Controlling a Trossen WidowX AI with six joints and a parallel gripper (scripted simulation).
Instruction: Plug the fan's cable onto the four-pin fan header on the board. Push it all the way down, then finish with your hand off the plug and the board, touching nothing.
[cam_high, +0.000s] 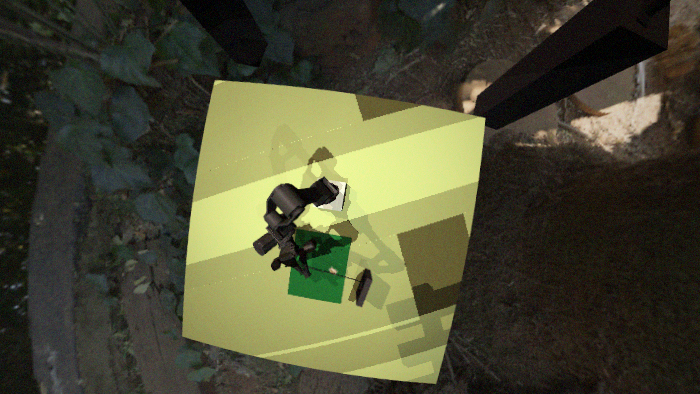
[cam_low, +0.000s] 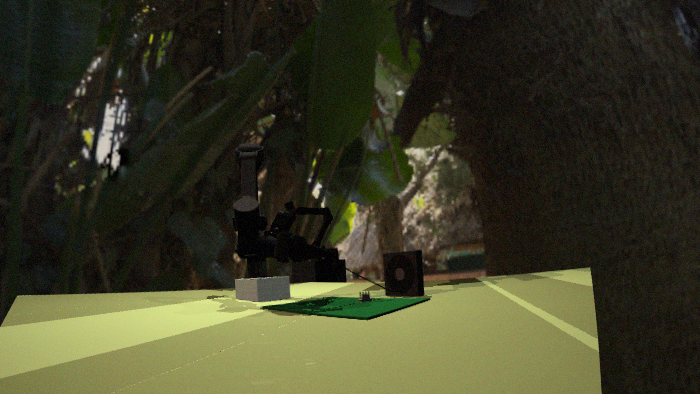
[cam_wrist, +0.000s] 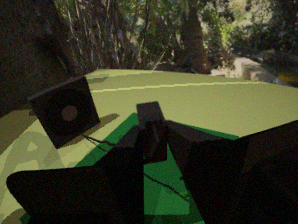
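My gripper tip is 1 cm above the dark plug. Round my gripper tip: four-pin header 10 cm to the left, 12 cm below; black fan 2 cm ahead, 23 cm to the left, 6 cm below; green board 1 cm ahead, 3 cm to the left, 14 cm below.
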